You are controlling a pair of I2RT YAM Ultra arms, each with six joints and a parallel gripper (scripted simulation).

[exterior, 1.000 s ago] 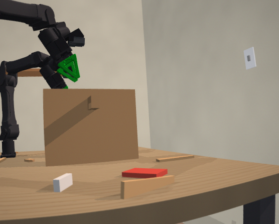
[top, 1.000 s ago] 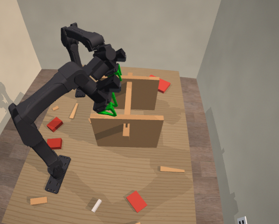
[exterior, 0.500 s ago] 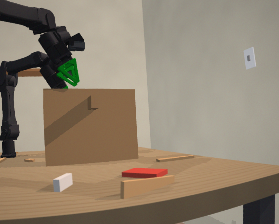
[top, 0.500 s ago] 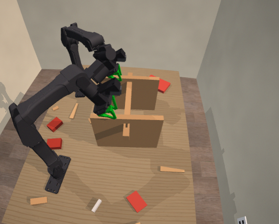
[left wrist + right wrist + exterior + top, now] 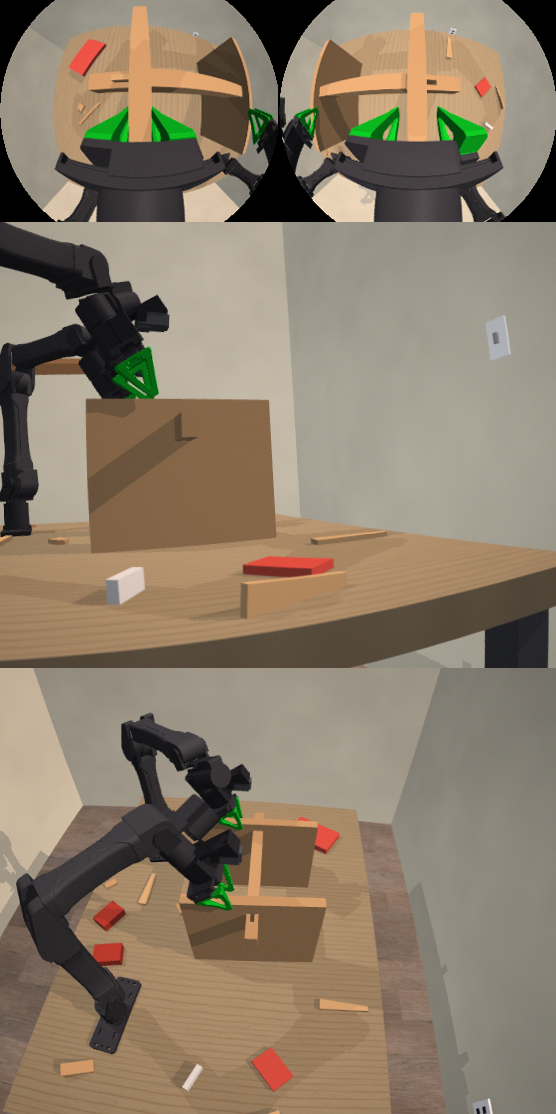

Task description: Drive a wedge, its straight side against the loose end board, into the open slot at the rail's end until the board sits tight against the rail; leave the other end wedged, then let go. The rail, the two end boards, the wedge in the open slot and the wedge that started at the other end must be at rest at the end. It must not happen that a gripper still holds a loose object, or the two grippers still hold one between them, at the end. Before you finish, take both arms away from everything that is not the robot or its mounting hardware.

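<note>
Right now my right hand is 5 cm short of the light wooden rail, 14 cm to the right of it and 6 cm above it. The rest, counted from my right hand: white block (8 cm behind, 33 cm to the right, 25 cm below).
The light wooden rail is 5 cm ahead of my left hand, 13 cm to the right of it and 4 cm below it. Also, from my left hand: white block (8 cm behind, 60 cm to the right, 23 cm below).
</note>
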